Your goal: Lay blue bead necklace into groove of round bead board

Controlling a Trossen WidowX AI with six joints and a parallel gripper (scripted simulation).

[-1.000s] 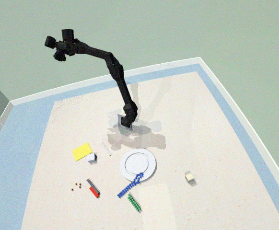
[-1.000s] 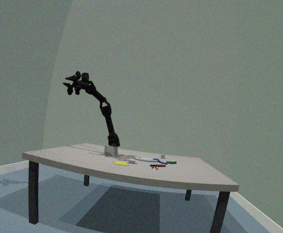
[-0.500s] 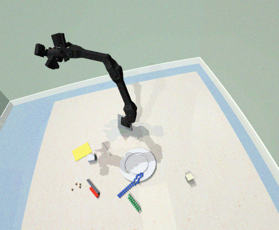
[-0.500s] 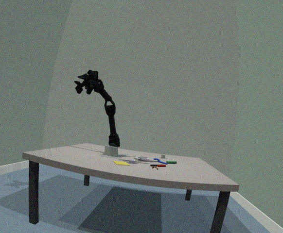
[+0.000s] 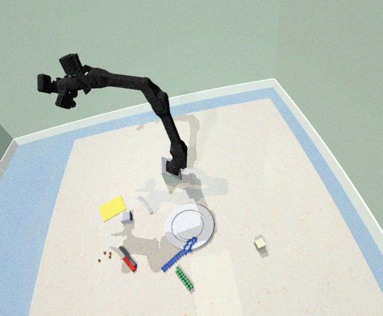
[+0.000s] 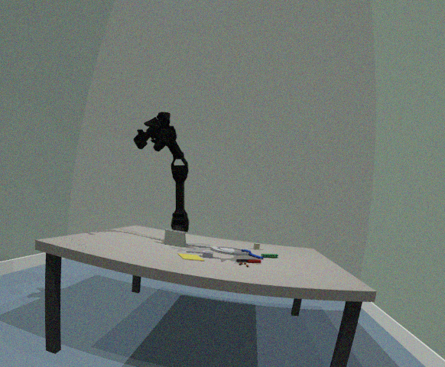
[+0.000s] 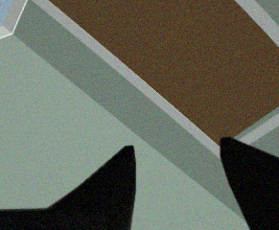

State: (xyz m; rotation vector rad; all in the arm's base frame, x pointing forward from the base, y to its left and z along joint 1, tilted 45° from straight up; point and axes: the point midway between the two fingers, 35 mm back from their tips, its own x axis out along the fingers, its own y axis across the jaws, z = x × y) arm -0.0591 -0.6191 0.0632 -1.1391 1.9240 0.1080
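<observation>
Right now the round bead board is 380 mm ahead of my gripper tip, 490 mm to the left of it and 510 mm below it. From my gripper tip the other things lie so: white cube: 310 mm ahead, 210 mm to the left, 500 mm below; yellow card: 250 mm ahead, 130 mm to the left, 520 mm below; stick: 250 mm ahead, 290 mm to the left, 520 mm below.
</observation>
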